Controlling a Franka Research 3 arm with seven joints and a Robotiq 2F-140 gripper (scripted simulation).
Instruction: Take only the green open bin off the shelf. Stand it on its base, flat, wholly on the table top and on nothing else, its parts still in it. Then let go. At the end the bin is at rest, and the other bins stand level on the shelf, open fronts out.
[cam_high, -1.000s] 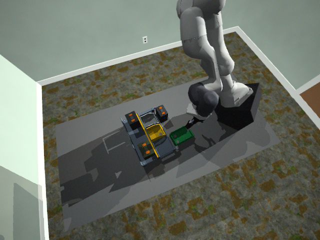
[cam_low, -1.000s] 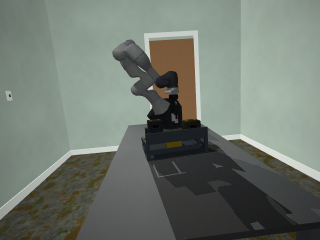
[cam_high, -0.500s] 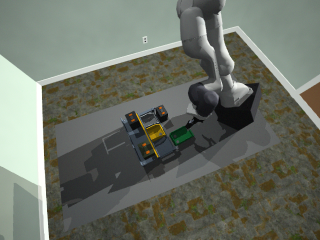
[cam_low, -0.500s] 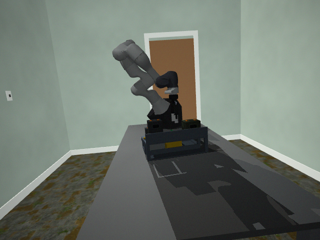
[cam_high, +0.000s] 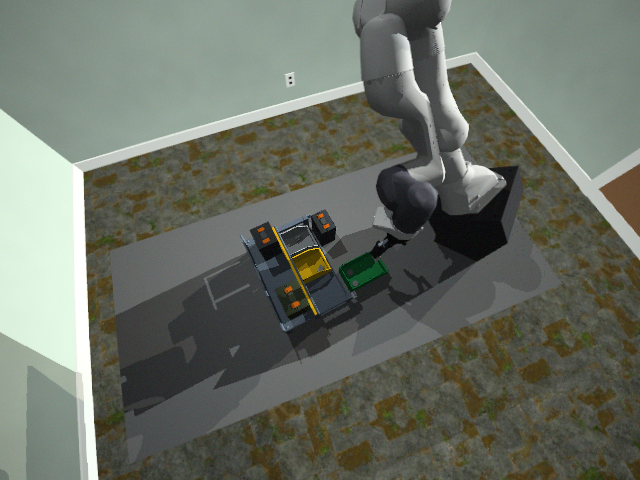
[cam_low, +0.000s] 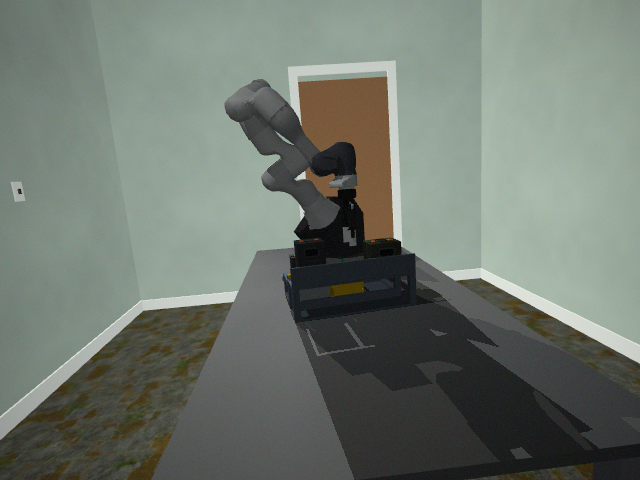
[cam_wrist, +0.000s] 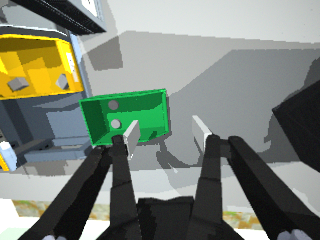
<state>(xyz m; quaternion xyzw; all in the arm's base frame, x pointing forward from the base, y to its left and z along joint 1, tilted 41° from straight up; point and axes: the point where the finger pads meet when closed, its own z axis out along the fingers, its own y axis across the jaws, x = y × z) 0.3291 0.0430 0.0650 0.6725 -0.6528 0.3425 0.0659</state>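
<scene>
My gripper is now 11 cm above the green open bin, 8 cm short of it and 1 cm to the left of it. Also, from my hand: yellow rail 32 cm ahead, 14 cm to the right, 4 cm below; yellow bin 27 cm ahead, 14 cm to the right, 11 cm below.
</scene>
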